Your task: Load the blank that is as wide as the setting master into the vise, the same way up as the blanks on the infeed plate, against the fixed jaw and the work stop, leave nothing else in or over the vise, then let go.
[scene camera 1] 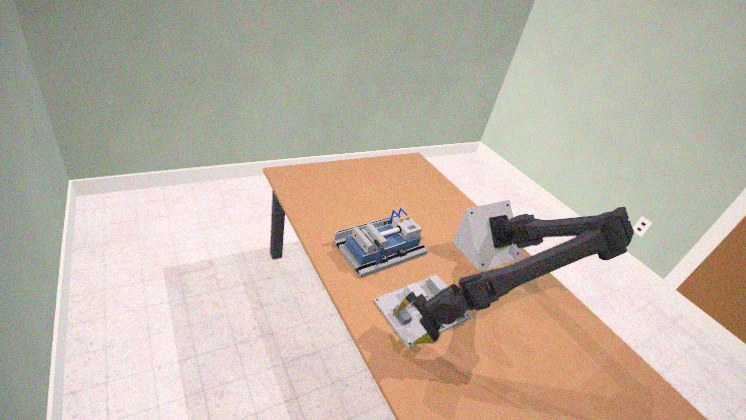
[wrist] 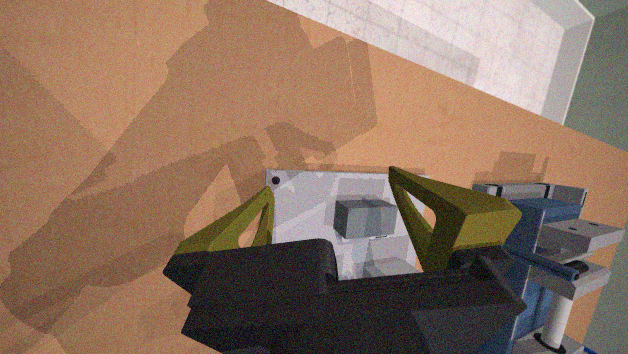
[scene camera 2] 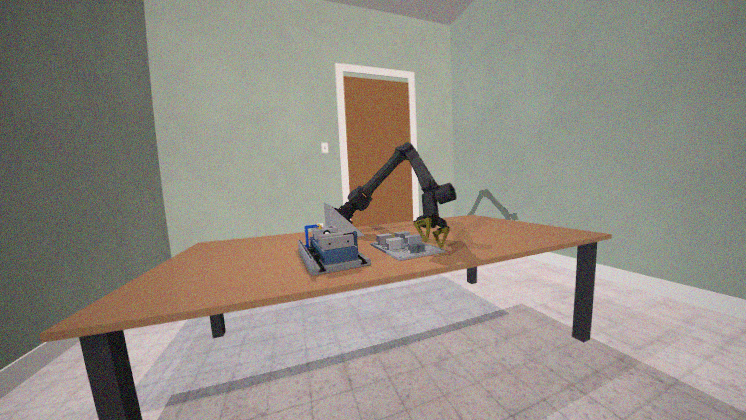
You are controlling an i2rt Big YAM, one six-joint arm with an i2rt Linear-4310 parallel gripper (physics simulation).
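Frame: origin at the arm's base, x ahead, y right, z down, level; metres.
Where they show: gripper, fingertip midpoint: (scene camera 1: pixel 403 329) (wrist: pixel 328 182) (scene camera 2: pixel 433 244); arm's base, origin of the base link: (scene camera 1: pixel 499 231) (scene camera 2: pixel 341 217).
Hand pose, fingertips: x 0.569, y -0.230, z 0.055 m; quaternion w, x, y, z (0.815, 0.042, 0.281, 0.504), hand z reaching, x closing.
Observation:
Each offset is from my fingertips to the top centre of the thing. "*": to the spot under its first point. Level surfaces: height alone.
My gripper (scene camera 1: pixel 405 329) (scene camera 2: pixel 434 244) (wrist: pixel 328 182) is open and empty, with its olive fingers wide apart above the infeed plate {dx -0.117, dy +0.061, dz +0.025 m} (scene camera 1: pixel 385 304) (wrist: pixel 300 200). A darker grey block {dx -0.032, dy +0.053, dz +0.000 m} (scene camera 1: pixel 404 316) (scene camera 2: pixel 416 248) (wrist: pixel 364 219) sits on the plate; in the wrist view it shows between the fingers, nearer the right one. Other grey blocks stand on the plate, one {dx -0.204, dy +0.114, dz -0.011 m} (scene camera 1: pixel 430 285) at its far side; the arm hides part of them. The vise {dx -0.120, dy +0.353, dz -0.066 m} (scene camera 1: pixel 363 254) (scene camera 2: pixel 339 255) (wrist: pixel 542 206) has a blue body and pale jaws. I cannot tell which block is the setting master.
A slanted grey mounting plate (scene camera 1: pixel 477 245) carries the arm's base beside the vise. Bent blue lines {* dx -0.220, dy +0.429, dz -0.048 m} (scene camera 1: pixel 398 214) (scene camera 2: pixel 307 235) rise at the vise's rear end. The infeed plate lies next to the vise, near the long edge of the wooden table {dz +0.033 m} (scene camera 1: pixel 354 182) (scene camera 2: pixel 219 276).

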